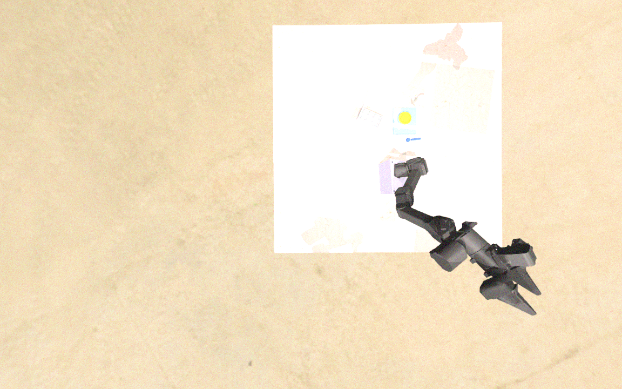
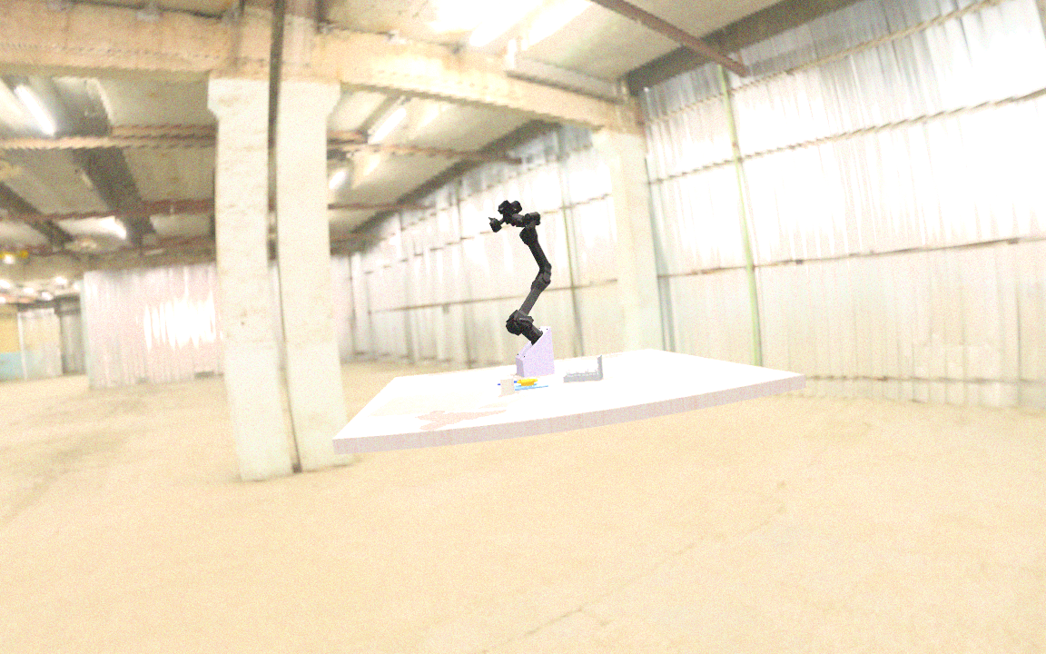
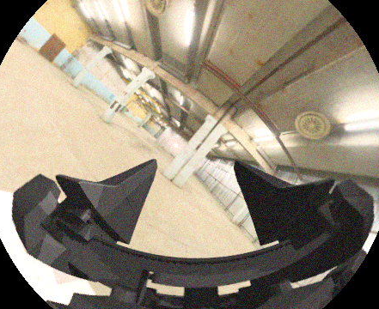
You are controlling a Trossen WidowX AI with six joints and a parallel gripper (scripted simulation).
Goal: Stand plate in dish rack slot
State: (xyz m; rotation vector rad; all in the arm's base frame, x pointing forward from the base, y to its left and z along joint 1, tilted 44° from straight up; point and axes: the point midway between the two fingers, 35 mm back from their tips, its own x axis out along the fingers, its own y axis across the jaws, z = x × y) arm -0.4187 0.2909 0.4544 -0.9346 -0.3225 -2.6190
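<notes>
The yellow plate lies 680 mm ahead of my gripper tip, 50 mm to the left of it and 720 mm below it. Round my gripper tip: light blue mat (670 mm ahead, 50 mm to the left, 740 mm below); blue utensil (570 mm ahead, 740 mm below); grey dish rack (670 mm ahead, 250 mm to the left, 720 mm below).
</notes>
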